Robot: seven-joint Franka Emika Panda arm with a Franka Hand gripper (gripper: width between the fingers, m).
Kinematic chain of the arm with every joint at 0, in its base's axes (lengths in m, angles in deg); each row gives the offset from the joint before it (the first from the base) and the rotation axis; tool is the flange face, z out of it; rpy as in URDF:
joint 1: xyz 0 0 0.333 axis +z
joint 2: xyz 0 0 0 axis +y
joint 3: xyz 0 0 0.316 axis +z
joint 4: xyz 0.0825 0 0 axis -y
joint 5: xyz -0.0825 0 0.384 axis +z
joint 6: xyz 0 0 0 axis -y
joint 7: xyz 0.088 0 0 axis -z
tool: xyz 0 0 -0.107 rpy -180 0 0
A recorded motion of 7 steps. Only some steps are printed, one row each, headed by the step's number.
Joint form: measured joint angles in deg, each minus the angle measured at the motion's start. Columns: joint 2, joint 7, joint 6, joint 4, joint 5, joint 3, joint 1.
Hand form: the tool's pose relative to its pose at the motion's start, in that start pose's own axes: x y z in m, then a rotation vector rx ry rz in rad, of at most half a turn. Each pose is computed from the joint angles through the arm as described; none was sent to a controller.
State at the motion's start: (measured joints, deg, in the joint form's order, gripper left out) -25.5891 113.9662 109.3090 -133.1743 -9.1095 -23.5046 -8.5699
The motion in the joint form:
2: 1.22 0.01 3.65 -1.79 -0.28 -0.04 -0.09
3: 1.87 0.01 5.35 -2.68 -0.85 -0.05 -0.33
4: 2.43 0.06 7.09 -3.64 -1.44 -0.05 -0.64
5: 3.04 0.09 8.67 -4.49 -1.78 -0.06 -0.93
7: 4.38 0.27 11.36 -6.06 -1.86 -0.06 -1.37
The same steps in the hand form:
2: -0.0037 -0.0034 0.0173 0.0152 0.0032 -0.0037
3: -0.0036 -0.0053 0.0264 0.0232 0.0123 -0.0057
4: -0.0029 -0.0067 0.0353 0.0319 0.0206 -0.0066
5: -0.0023 -0.0079 0.0438 0.0373 0.0260 -0.0062
7: -0.0023 -0.0092 0.0615 0.0375 0.0321 -0.0011

